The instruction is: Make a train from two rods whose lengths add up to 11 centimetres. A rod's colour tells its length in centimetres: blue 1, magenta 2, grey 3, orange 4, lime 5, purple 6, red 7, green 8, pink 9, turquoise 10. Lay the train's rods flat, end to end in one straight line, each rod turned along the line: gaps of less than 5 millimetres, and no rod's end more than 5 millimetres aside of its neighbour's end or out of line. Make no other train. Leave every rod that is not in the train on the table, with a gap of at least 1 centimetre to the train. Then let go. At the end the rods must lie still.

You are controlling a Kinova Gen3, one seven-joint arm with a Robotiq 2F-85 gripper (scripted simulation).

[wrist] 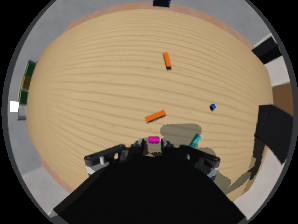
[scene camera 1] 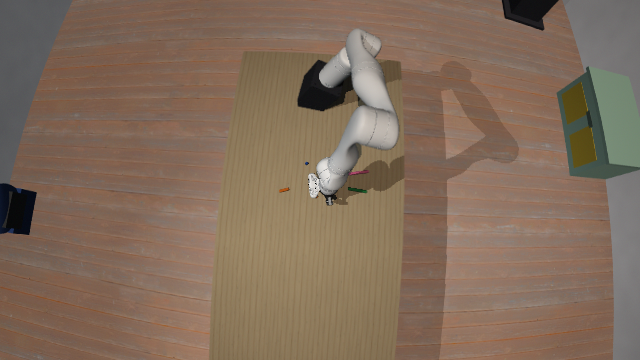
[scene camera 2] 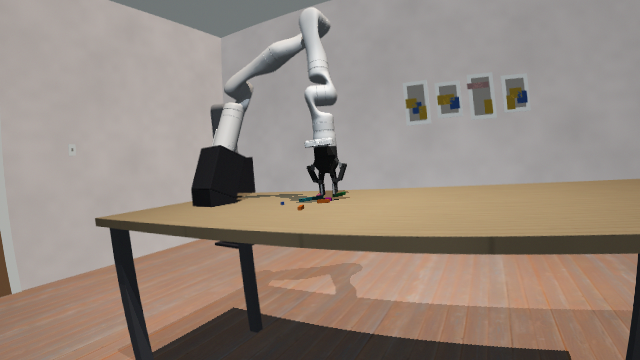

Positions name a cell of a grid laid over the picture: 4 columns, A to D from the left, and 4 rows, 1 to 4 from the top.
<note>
In view: my gripper (scene camera 2: C3).
My gripper shows as well in the wrist view (wrist: C3).
</note>
